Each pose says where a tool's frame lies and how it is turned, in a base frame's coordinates. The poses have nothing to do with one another.
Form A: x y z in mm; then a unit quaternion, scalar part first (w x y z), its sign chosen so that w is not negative.
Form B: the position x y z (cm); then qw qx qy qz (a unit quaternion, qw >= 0). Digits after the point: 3 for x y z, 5 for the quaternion.
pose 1, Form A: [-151.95, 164.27, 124.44, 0.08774, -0.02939, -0.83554, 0.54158]
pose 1, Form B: [-15.195, 16.427, 12.444, 0.08774, -0.02939, -0.83554, 0.54158]
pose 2, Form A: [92.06, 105.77, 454.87, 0.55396, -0.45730, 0.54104, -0.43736]
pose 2, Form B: [9.206, 10.577, 45.487, 0.55396, -0.45730, 0.54104, -0.43736]
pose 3, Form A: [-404.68, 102.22, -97.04, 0.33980, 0.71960, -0.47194, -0.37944]
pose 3, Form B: [-40.468, 10.222, -9.704, 0.33980, 0.71960, -0.47194, -0.37944]
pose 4, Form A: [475.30, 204.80, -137.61, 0.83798, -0.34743, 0.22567, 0.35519]
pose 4, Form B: [47.530, 20.480, -13.761, 0.83798, -0.34743, 0.22567, 0.35519]
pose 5, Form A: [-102.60, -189.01, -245.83, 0.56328, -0.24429, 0.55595, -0.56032]
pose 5, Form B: [-10.260, -18.901, -24.583, 0.56328, -0.24429, 0.55595, -0.56032]
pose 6, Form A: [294.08, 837.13, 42.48, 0.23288, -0.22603, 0.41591, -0.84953]
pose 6, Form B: [29.408, 83.713, 4.248, 0.23288, -0.22603, 0.41591, -0.84953]
